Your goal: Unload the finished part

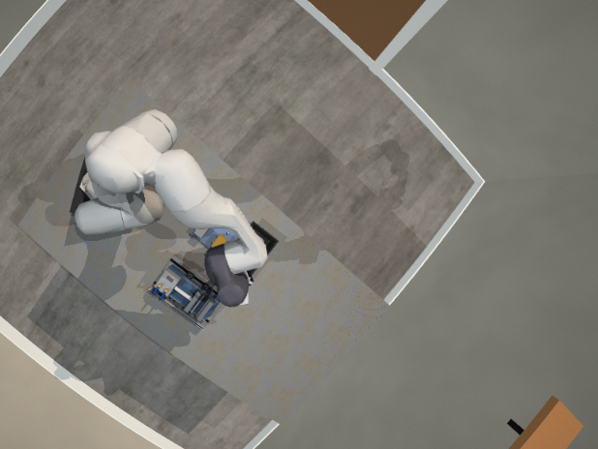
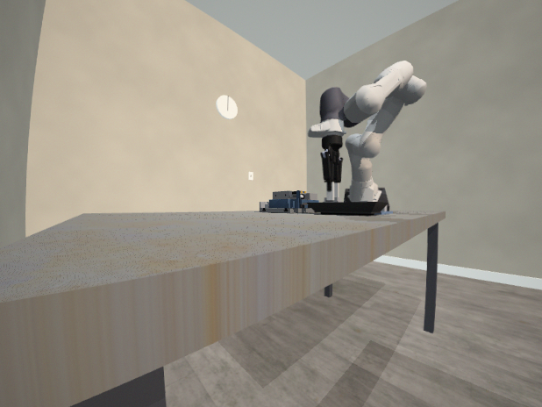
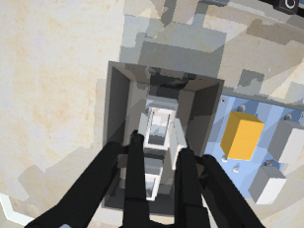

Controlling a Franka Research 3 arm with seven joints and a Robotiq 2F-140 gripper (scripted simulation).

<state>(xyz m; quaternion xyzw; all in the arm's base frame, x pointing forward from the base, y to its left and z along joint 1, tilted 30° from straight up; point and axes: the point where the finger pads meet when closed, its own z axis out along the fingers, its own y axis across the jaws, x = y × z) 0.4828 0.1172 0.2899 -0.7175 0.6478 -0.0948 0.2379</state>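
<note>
My hand is 12 cm past the orange block, 1 cm to the left of it and 6 cm above it. The rest, counted from my hand: blue vise: 6 cm behind, 26 cm to the right, 4 cm below; then blue fixture plate: 17 cm behind, 2 cm to the left, 8 cm below.
</note>
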